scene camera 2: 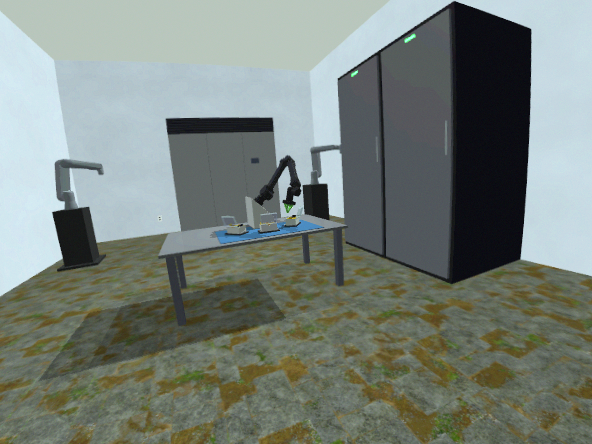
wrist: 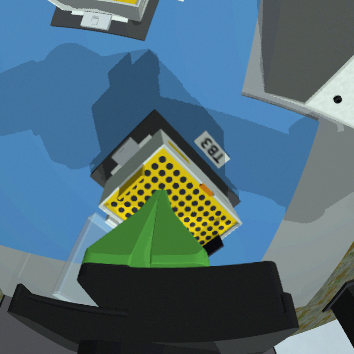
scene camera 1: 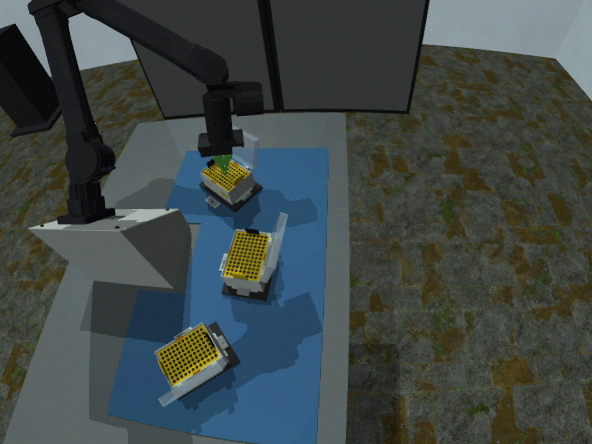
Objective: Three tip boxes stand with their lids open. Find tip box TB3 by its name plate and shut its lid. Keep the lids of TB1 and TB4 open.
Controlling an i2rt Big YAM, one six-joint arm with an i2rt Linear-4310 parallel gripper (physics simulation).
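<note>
Tip box TB3 stands at the cabinet end of the mat, with its name plate reading TB3 in the wrist view. Its clear lid stands open. My gripper is shut and empty, its green fingertips pointing down above the yellow tip rack. The middle tip box has its lid open. The tip box farthest from the cabinets has its lid open. Their plates are unreadable here.
The boxes stand on a blue mat on a grey table. The arm's pale wedge base stands beside the mat. Dark cabinets rise behind the table's TB3 end.
</note>
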